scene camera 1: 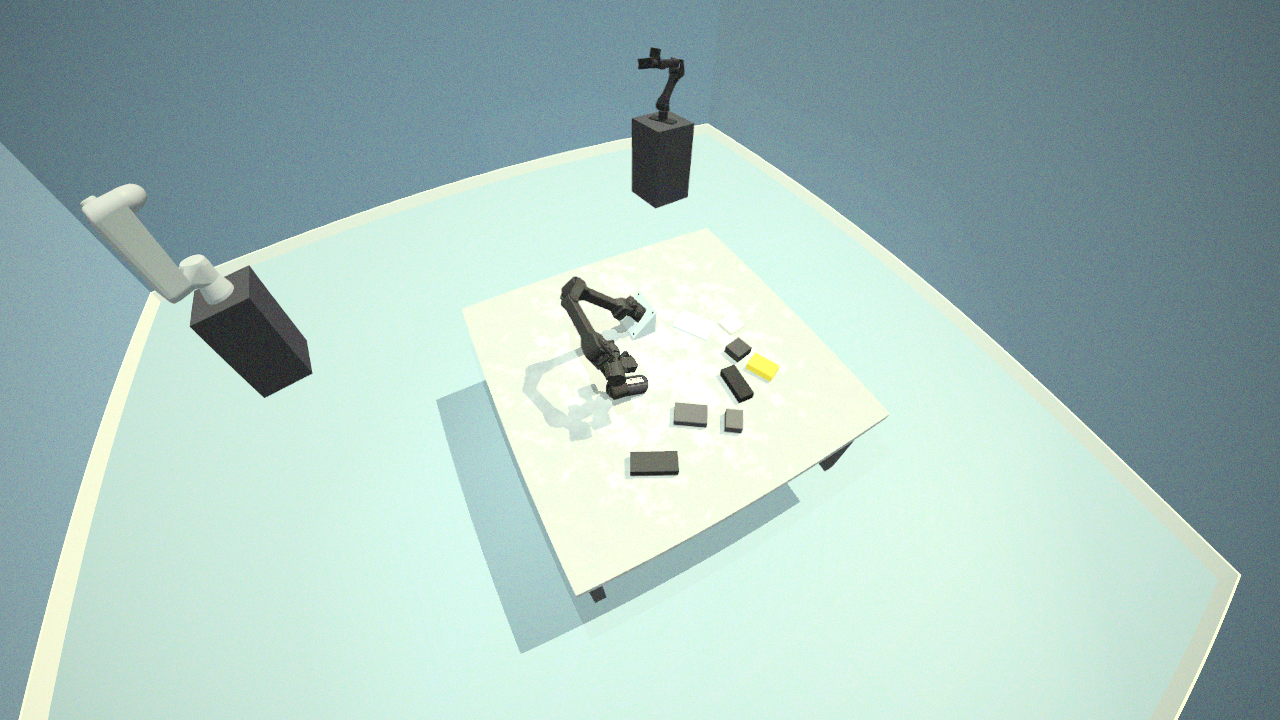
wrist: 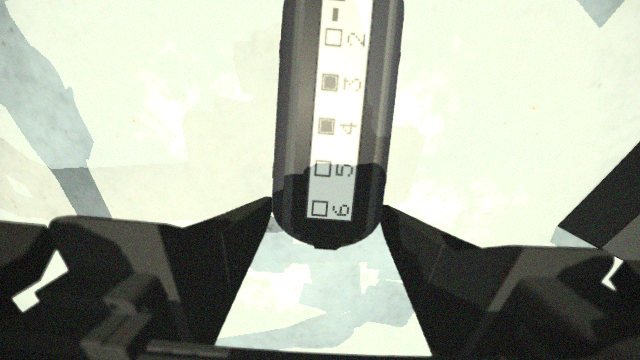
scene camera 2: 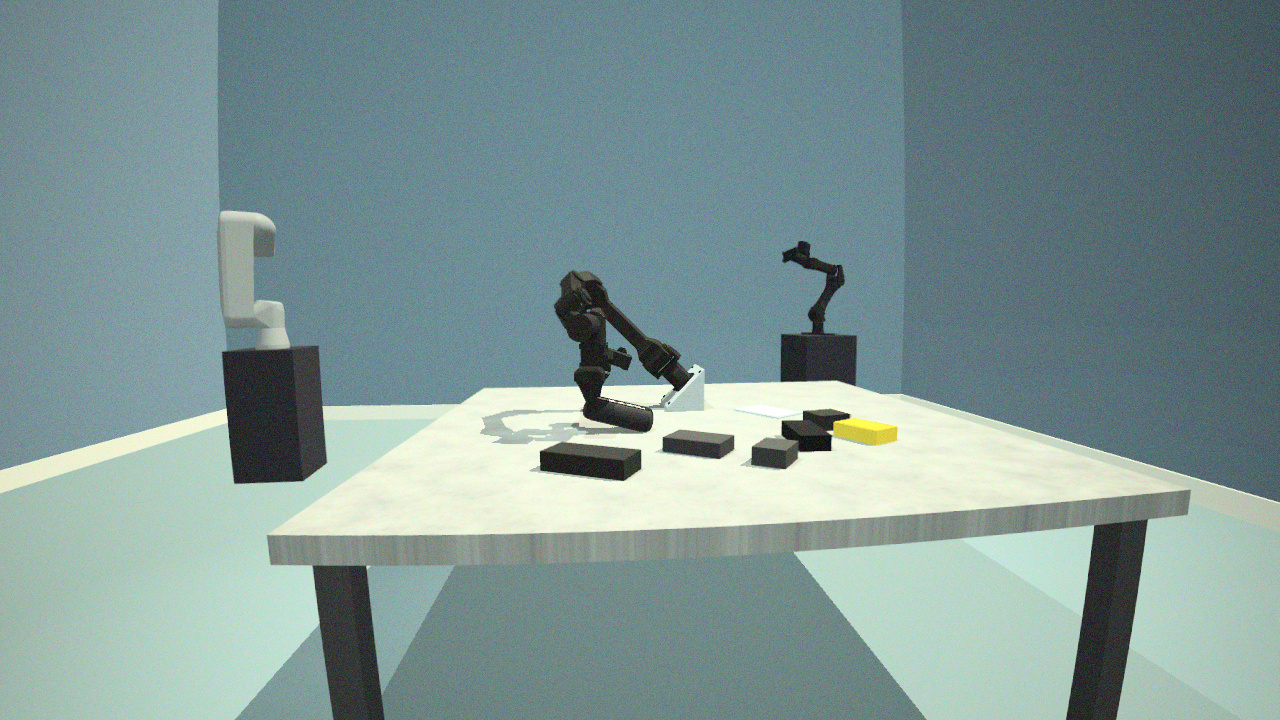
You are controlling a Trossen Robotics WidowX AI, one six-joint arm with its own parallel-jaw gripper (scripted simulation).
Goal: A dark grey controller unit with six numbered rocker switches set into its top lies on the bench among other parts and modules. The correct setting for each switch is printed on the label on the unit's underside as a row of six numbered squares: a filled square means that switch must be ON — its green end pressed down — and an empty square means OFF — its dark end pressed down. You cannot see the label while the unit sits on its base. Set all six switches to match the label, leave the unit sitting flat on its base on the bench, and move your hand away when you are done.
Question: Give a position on a yellow block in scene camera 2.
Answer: At 870, 432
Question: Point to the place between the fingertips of my gripper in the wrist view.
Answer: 326, 207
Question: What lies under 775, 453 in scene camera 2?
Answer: A small grey cube.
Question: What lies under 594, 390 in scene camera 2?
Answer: My gripper.
